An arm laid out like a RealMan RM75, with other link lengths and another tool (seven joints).
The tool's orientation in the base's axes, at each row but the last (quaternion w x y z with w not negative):
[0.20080 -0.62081 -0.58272 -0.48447]
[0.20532 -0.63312 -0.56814 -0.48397]
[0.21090 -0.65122 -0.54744 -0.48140]
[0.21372 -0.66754 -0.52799 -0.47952]
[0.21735 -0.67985 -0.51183 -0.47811]
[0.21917 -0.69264 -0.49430 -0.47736]
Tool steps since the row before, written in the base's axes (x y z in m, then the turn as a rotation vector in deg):
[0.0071 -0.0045 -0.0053 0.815 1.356 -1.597]
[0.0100 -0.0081 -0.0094 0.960 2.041 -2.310]
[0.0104 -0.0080 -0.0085 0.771 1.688 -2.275]
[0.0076 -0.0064 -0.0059 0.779 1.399 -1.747]
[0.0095 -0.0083 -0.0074 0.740 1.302 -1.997]
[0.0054 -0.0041 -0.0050 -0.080 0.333 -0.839]
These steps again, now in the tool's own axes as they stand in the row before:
[-0.0079 0.0059 0.0013 -0.738 -0.081 2.122]
[-0.0133 0.0086 0.0014 -1.001 -0.340 3.050]
[-0.0120 0.0099 0.0015 -1.139 -0.394 2.677]
[-0.0084 0.0079 0.0007 -0.827 -0.169 2.214]
[-0.0103 0.0103 0.0009 -1.093 -0.215 2.234]
[-0.0060 0.0057 0.0015 -0.583 -0.351 0.599]

